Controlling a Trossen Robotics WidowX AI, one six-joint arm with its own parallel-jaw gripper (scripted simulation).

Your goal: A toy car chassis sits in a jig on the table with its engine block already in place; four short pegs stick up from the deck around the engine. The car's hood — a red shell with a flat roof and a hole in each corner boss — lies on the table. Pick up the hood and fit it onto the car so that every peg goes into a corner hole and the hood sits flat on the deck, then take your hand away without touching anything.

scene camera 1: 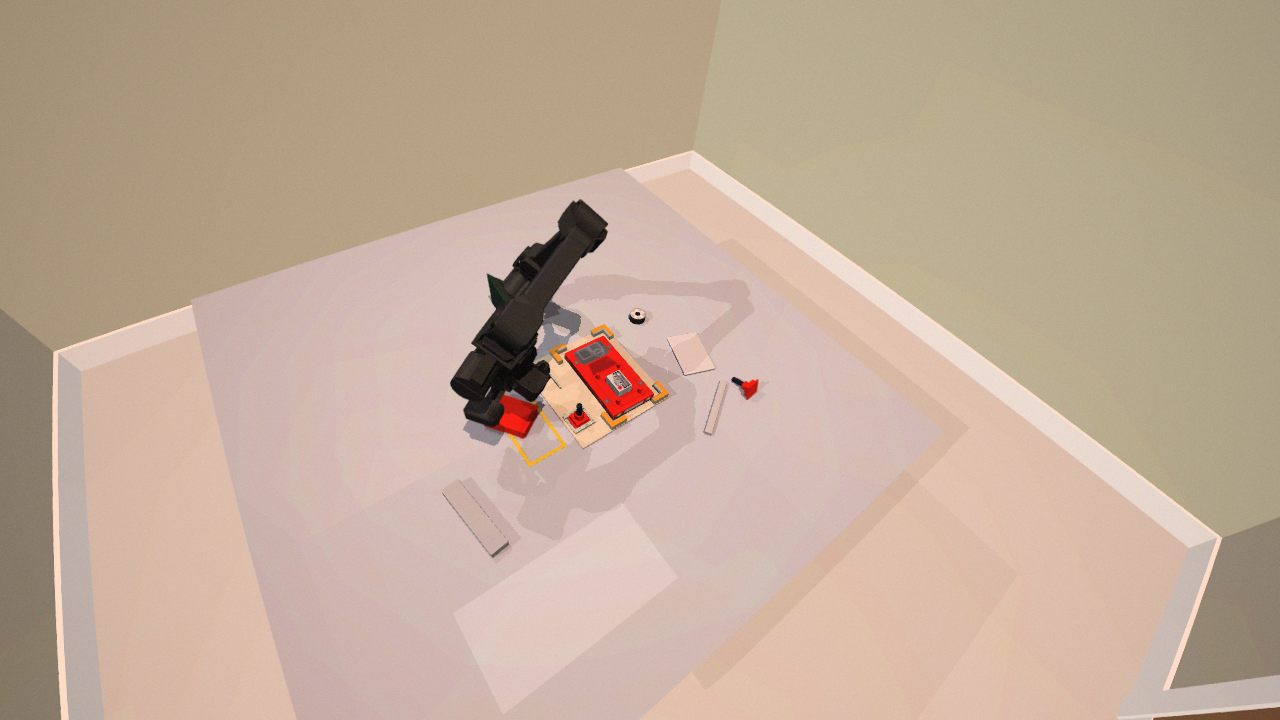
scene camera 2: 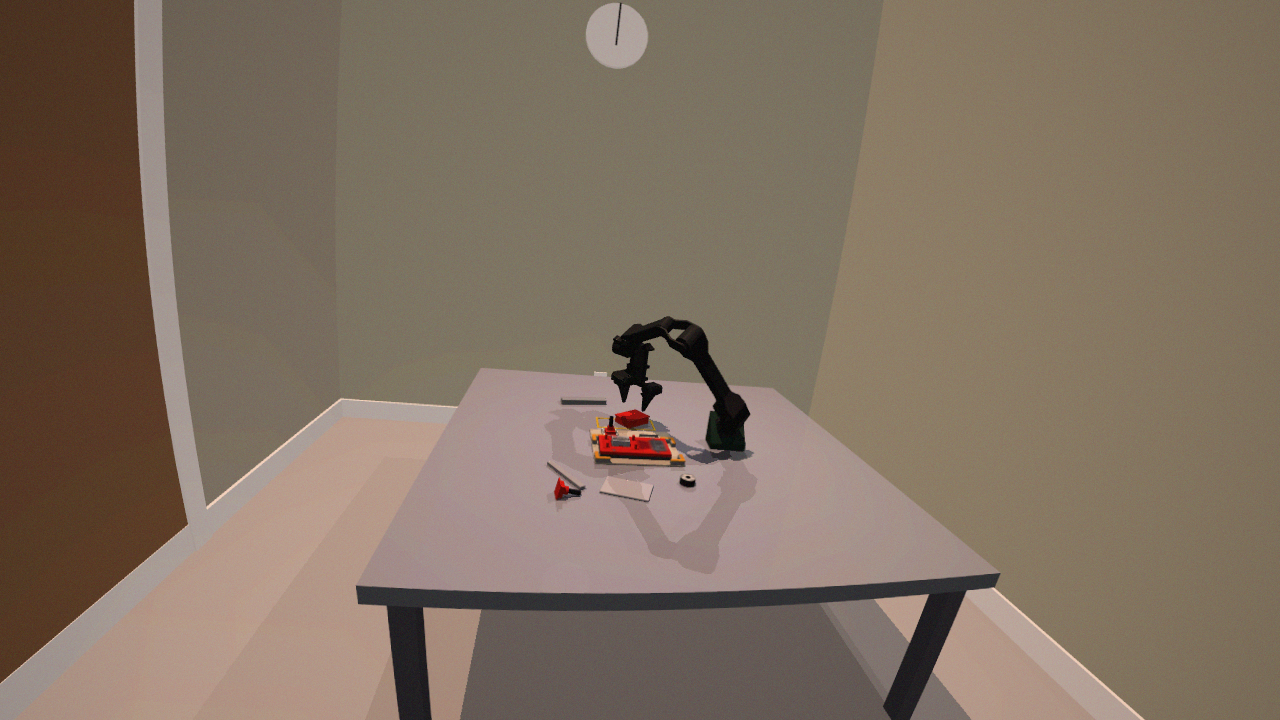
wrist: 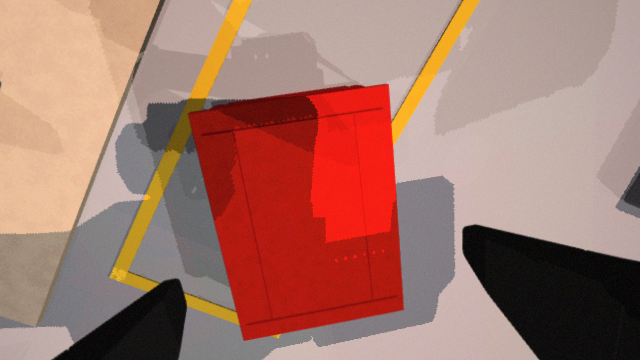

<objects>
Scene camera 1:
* my gripper: 507,405
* red hood: 519,416
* pale plate: 688,349
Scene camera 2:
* my gripper: 633,406
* pale plate: 614,486
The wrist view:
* my gripper: 326,265
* red hood: 301,186
</objects>
